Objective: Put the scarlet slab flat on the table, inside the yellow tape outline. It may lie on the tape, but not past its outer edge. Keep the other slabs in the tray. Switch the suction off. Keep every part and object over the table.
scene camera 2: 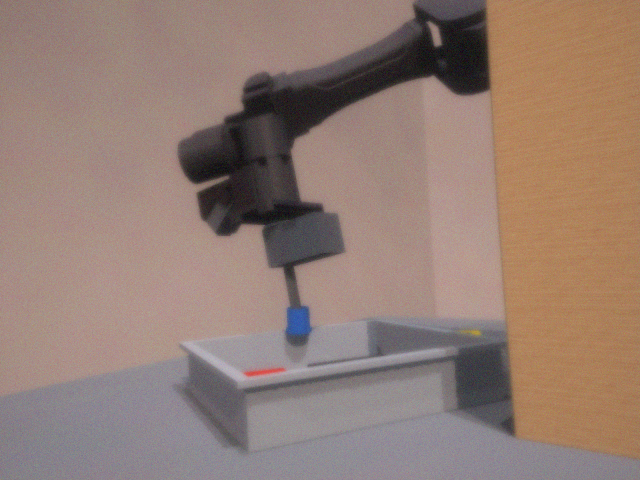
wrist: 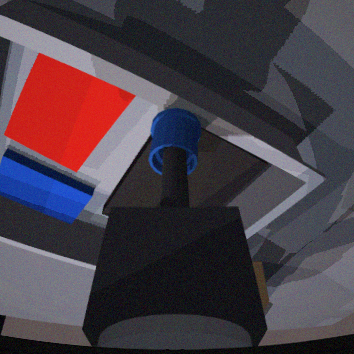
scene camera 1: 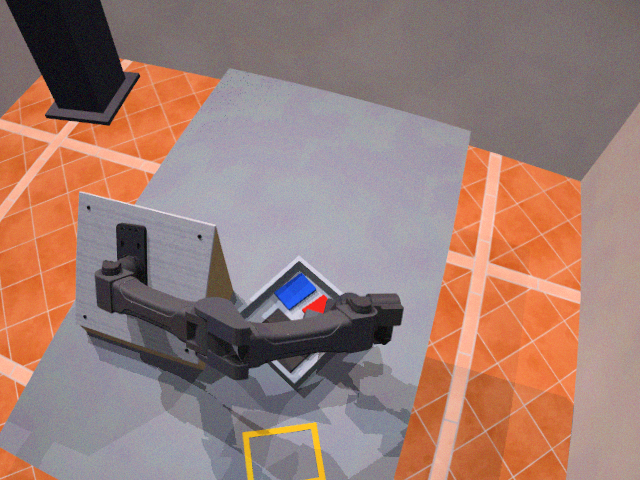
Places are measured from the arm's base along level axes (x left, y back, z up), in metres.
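Pixels of known places: hand at its tool point: [scene camera 2: 300, 332] [wrist: 174, 131]; arm's base at its link origin: [scene camera 1: 133, 267].
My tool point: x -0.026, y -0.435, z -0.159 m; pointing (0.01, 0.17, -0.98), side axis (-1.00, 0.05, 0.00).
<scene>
Ahead of a thing's pixels: the offset from my tool point to its top centre. "pt": to the spot under its first point. Level surfaces: height alone.
The scarlet slab {dy +0.005, dx +0.082, dz -0.035 m} [scene camera 1: 316, 305] [scene camera 2: 264, 372] [wrist: 70, 112] lies flat in the grey-white tray {dy +0.071, dx +0.055, dz +0.002 m} [scene camera 1: 271, 280] [scene camera 2: 346, 403] [wrist: 314, 181]; the arm partly covers it in scene camera 1. A blue slab {dy +0.092, dx +0.138, dz -0.035 m} [scene camera 1: 295, 290] [wrist: 45, 187] and a larger dark brown slab {dy +0.093, dx +0.003, dz -0.035 m} [scene camera 1: 279, 317] [wrist: 220, 165] lie beside it in the tray. The yellow tape outline {pt dy +0.115, dx -0.281, dz -0.047 m} [scene camera 1: 248, 454] [scene camera 2: 467, 332] is on the table, cut off by the lower edge of scene camera 1. My gripper, a blue suction cup [scene camera 2: 298, 330] [wrist: 175, 132], is low over the tray, off the scarlet slab, with no slab on it. The arm hides it in scene camera 1.
The arm is mounted on an upright pale panel [scene camera 1: 170, 268] [scene camera 2: 568, 232] beside the tray. The arm's links [scene camera 1: 310, 330] [scene camera 2: 356, 72] reach across over the tray. The grey table {dz -0.048 m} [scene camera 1: 336, 170] ends at an orange tiled floor [scene camera 1: 542, 232]. A black column [scene camera 1: 77, 56] stands beyond the table.
</scene>
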